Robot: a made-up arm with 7 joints.
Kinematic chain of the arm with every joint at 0, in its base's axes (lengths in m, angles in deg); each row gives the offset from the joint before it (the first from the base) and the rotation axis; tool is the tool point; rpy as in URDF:
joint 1: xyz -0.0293 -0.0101 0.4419 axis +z
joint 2: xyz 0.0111 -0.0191 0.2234 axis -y
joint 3: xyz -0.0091 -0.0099 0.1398 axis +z
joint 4: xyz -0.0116 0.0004 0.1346 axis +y
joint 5: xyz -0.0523 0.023 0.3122 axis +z
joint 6: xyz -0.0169 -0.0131 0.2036 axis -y
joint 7: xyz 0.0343 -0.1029 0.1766 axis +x
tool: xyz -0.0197 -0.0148 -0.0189 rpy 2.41 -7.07 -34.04
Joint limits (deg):
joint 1: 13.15..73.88
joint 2: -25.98..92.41
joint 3: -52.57..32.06
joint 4: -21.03..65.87
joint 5: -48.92..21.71
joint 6: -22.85..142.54
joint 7: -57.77..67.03
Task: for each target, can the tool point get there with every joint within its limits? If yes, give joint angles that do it. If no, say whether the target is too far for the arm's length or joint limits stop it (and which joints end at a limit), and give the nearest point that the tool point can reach.
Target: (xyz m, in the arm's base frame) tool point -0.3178 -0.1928 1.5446
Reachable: yes | joints 27.37 24.61 -14.49 27.24 -41.41 53.10 -25.23
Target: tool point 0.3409 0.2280 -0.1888
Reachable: no: joint limits stop it (at a limit: joint 1, joint 2, joint 4, joint 7) | nearest point -0.0376 -0.5449 0.2666 | short by 0.974 m
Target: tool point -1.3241 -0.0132 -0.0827
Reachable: no: too far | nearest point -0.8708 -0.0479 0.2283 | short by 0.551 m
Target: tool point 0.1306 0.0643 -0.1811
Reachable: no: joint limits stop it (at a limit: joint 1, joint 2, joint 4, joint 7) | nearest point -0.1001 -0.5346 0.2399 | short by 0.768 m
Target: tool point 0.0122 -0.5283 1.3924
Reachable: yes | joints 42.77 42.98 -43.20 49.96 15.85 19.19 50.84
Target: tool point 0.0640 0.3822 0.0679
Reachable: no: joint limits stop it (at a limit: joint 1, joint 2, joint 4, joint 6, joint 7) | nearest point -0.5738 0.0479 0.3142 | short by 0.761 m
